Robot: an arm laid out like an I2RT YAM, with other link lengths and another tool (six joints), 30 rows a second.
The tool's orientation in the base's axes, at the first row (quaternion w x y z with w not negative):
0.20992, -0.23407, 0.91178, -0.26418
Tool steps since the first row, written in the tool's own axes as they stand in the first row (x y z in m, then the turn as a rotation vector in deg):
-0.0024, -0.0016, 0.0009, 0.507, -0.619, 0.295
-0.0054, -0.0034, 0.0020, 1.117, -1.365, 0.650
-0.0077, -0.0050, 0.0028, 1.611, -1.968, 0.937
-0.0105, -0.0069, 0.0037, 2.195, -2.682, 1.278
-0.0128, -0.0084, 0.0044, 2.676, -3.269, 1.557
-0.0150, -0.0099, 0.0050, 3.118, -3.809, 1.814
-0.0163, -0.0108, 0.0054, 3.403, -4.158, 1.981
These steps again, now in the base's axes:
0.0029, -0.0003, 0.0009, -0.062, -0.851, 0.000
0.0064, -0.0004, 0.0018, -0.136, -1.875, 0.000
0.0092, -0.0007, 0.0027, -0.196, -2.703, 0.000
0.0125, -0.0010, 0.0039, -0.266, -3.684, 0.000
0.0152, -0.0011, 0.0048, -0.326, -4.491, 0.000
0.0177, -0.0013, 0.0058, -0.379, -5.232, 0.000
0.0192, -0.0014, 0.0063, -0.413, -5.712, 0.000

